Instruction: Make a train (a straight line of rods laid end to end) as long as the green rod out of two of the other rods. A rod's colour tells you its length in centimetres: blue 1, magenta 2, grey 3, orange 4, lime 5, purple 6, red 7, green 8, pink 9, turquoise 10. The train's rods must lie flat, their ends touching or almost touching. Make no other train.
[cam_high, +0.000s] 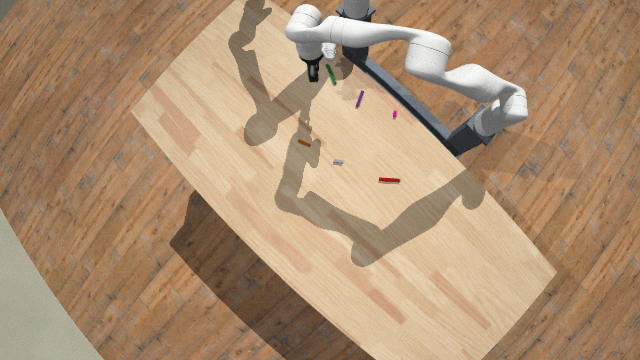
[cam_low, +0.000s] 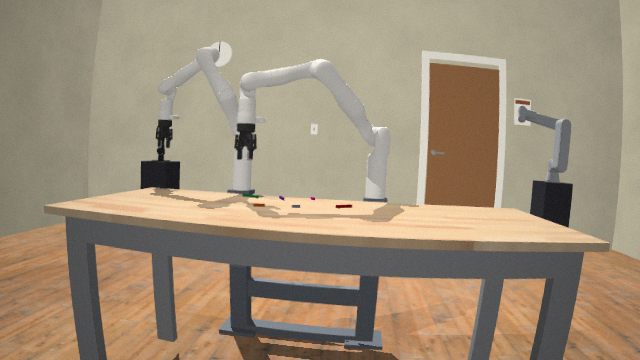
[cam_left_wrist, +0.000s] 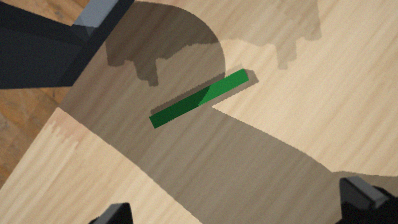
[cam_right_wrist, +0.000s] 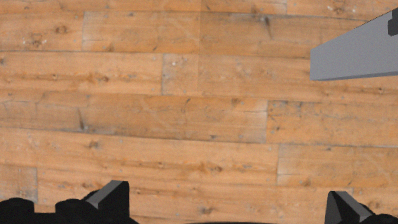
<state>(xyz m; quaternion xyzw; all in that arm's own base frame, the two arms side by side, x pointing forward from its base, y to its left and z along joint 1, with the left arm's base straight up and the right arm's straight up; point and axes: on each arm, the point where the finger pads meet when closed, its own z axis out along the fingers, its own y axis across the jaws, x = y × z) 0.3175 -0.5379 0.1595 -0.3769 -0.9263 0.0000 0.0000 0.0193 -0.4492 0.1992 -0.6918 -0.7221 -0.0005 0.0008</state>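
Right now the magenta rod is 9 cm behind my left hand, 27 cm to the left of it and 15 cm below it. Round my left hand: purple rod (5 cm behind, 15 cm to the left, 15 cm below); orange rod (20 cm ahead, 12 cm to the left, 15 cm below); green rod (4 cm behind, 2 cm to the left, 15 cm below).
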